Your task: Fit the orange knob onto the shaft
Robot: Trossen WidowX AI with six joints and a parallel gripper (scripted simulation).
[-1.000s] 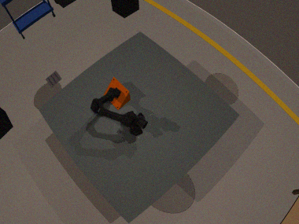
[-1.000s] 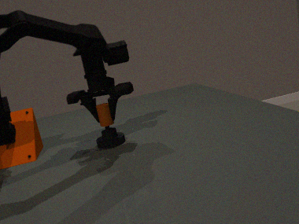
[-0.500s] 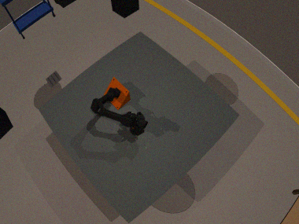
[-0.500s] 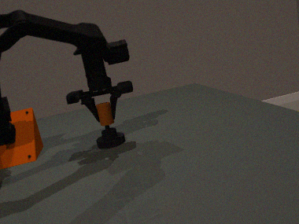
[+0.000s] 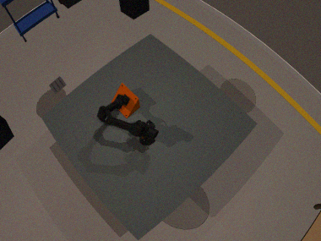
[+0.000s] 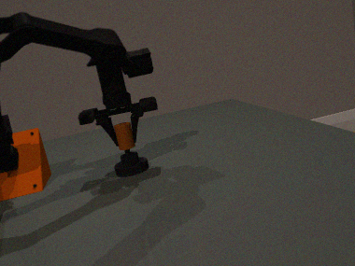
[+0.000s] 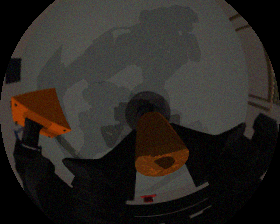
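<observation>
The knob is 20 mm above my gripper tip. The rest, counted from my gripper tip: dark pedestal 40 mm below.
</observation>
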